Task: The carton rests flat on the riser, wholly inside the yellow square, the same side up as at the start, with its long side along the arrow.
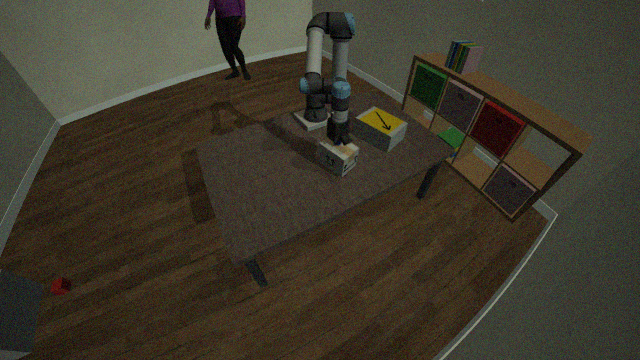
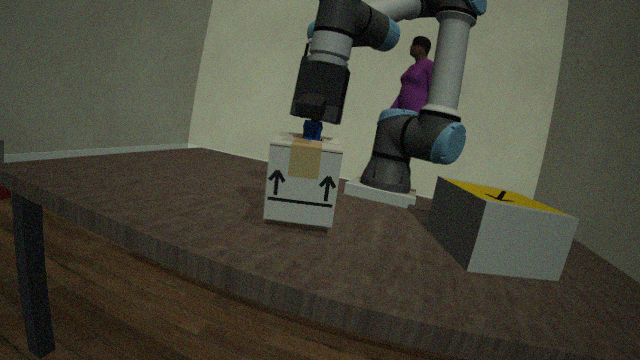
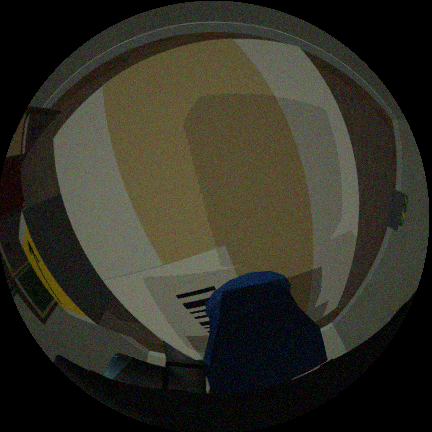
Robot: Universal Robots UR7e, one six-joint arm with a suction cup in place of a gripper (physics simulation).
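The white carton [image 1: 338, 157] [image 2: 299, 196] [image 3: 92, 193] has tan tape on top and black up-arrows on its side. It stands upright on the table [image 1: 268, 201] [image 2: 178, 201], to the left of the riser, with its base at or just above the table top. My blue suction cup [image 1: 338, 142] [image 2: 312, 129] [image 3: 261, 322] presses on the taped top face and grips the carton. The riser [image 1: 378, 136] [image 2: 514, 246] is a white block. Its top is a yellow square [image 1: 368, 117] [image 2: 528, 202] [image 3: 40, 266] with a black arrow [image 1: 383, 121] [image 2: 500, 195], and nothing lies on it.
The arm's base [image 1: 313, 118] [image 2: 384, 192] stands on the table behind the carton. A shelf unit [image 1: 514, 98] with coloured bins and books [image 1: 463, 56] stands to the right. A person in purple [image 1: 228, 26] [image 2: 413, 85] walks by the far wall. A red cube [image 1: 60, 285] lies on the floor.
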